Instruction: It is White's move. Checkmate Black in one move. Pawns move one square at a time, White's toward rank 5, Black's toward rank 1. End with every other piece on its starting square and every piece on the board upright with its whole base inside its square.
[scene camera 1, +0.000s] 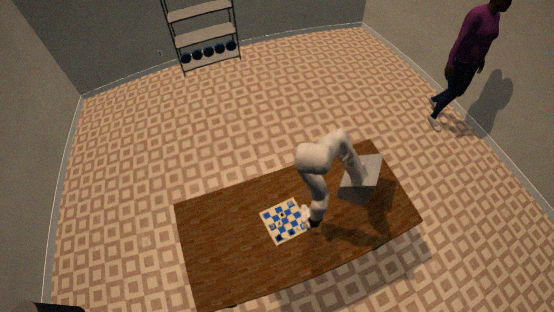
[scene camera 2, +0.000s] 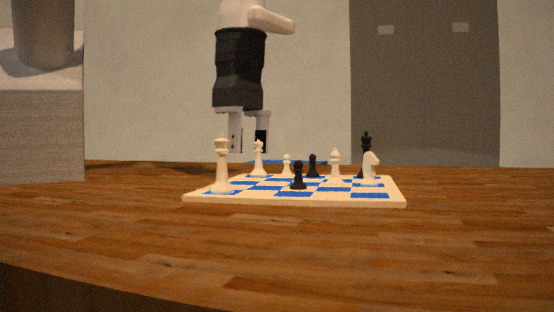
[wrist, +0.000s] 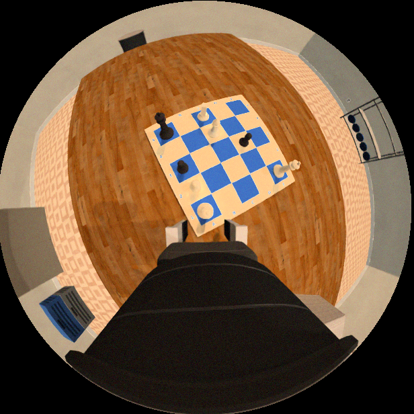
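Where they show: gripper, fingertip midpoint: (scene camera 1: 308, 224) (scene camera 2: 248, 153); arm's base at its link origin: (scene camera 1: 360, 176) (scene camera 2: 45, 55).
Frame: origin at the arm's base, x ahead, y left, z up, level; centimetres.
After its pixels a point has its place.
My gripper (scene camera 1: 311, 227) @(x 33.1, y 7.5, z -16.4 cm) (scene camera 2: 248, 145) @(x 33.1, y 7.5, z -16.4 cm) (wrist: 205, 227) is open and empty, pointing down above the board's near corner in the wrist view. The white queen (scene camera 2: 258, 161) @(x 35.2, y 6.2, z -17.5 cm) (wrist: 205, 210) stands upright in that corner square, just ahead of the fingers. Up the left edge follow a white pawn (scene camera 2: 286, 165) @(x 39.3, y 6.2, z -18.0 cm) (wrist: 195, 187), a black pawn (scene camera 2: 312, 166) @(x 42.9, y 6.9, z -18.1 cm) (wrist: 182, 167) and, in the far corner, the black king (scene camera 2: 366, 145) @(x 50.3, y 6.9, z -15.2 cm) (wrist: 165, 131). The white knight (scene camera 2: 369, 167) @(x 51.2, y -0.2, z -17.5 cm) (wrist: 203, 115) stands mid far edge; the white bishop (scene camera 2: 335, 165) @(x 47.2, y -0.4, z -17.3 cm) (wrist: 214, 130) is one square nearer.
The white king (scene camera 2: 222, 167) @(x 36.8, y -9.4, z -16.9 cm) (wrist: 281, 171) stands in the right corner of the board (scene camera 2: 295, 201) @(x 45.1, y -11.4, z -19.8 cm) in the wrist view. Another black pawn (scene camera 2: 298, 175) @(x 43.7, y -4.8, z -18.1 cm) (wrist: 245, 140) stands inward from the right edge. The board lies on the wooden table (scene camera 1: 220, 250) @(x 83.0, y 2.9, z -20.2 cm). A person (scene camera 1: 470, 45) is by the wall.
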